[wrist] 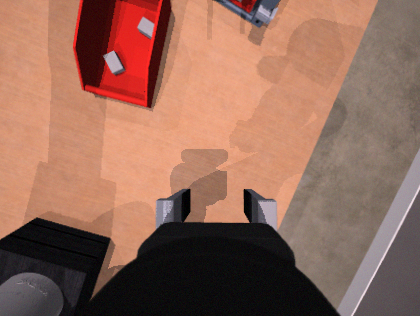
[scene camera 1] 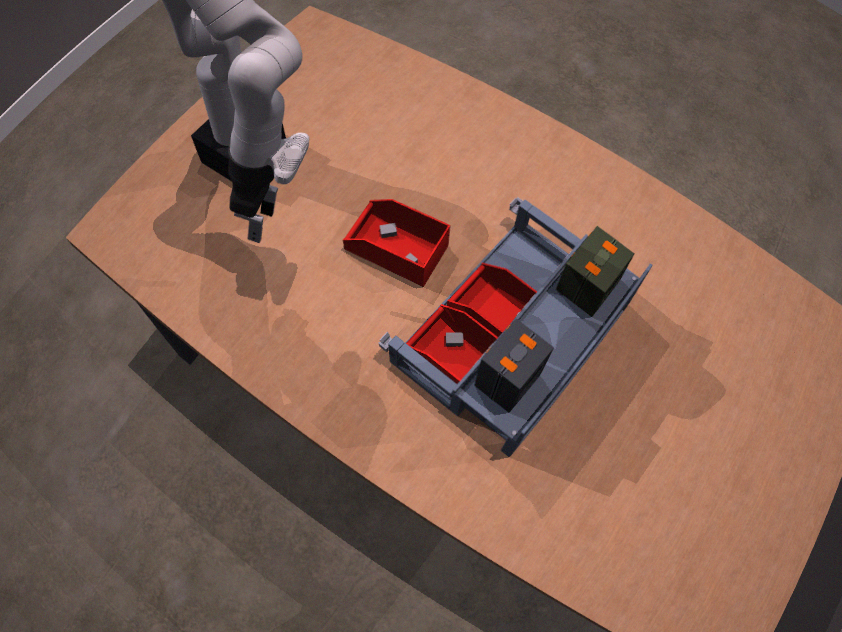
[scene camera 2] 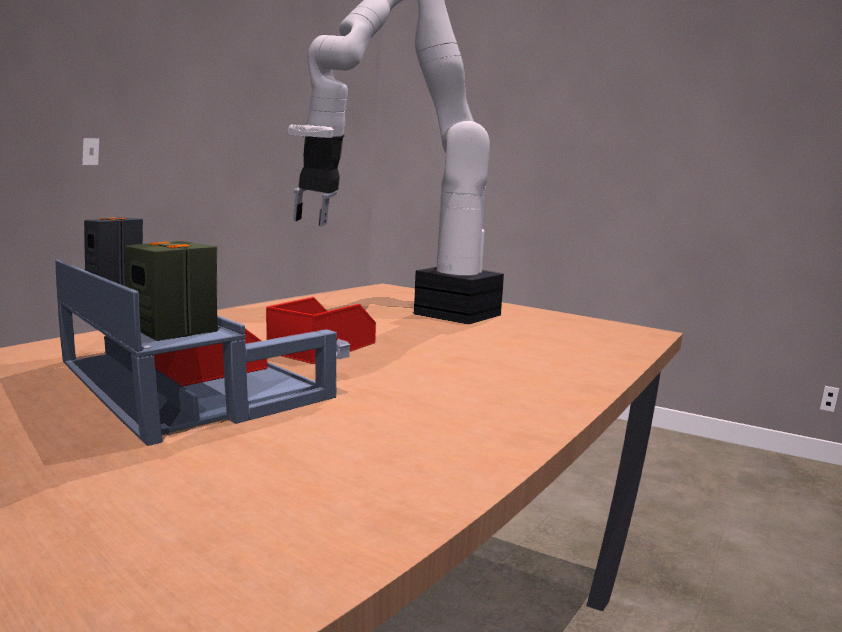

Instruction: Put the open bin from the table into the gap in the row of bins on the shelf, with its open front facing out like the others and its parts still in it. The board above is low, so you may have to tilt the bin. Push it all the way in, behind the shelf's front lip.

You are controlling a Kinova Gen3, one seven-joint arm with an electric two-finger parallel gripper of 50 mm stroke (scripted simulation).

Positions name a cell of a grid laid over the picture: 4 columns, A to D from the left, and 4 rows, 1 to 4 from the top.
Labels:
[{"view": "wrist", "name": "my gripper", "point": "C3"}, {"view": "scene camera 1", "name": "my gripper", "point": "B2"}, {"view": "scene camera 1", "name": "green box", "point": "C2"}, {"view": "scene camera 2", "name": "my gripper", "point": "B2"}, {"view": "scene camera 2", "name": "black box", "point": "A2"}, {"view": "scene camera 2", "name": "green box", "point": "A2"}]

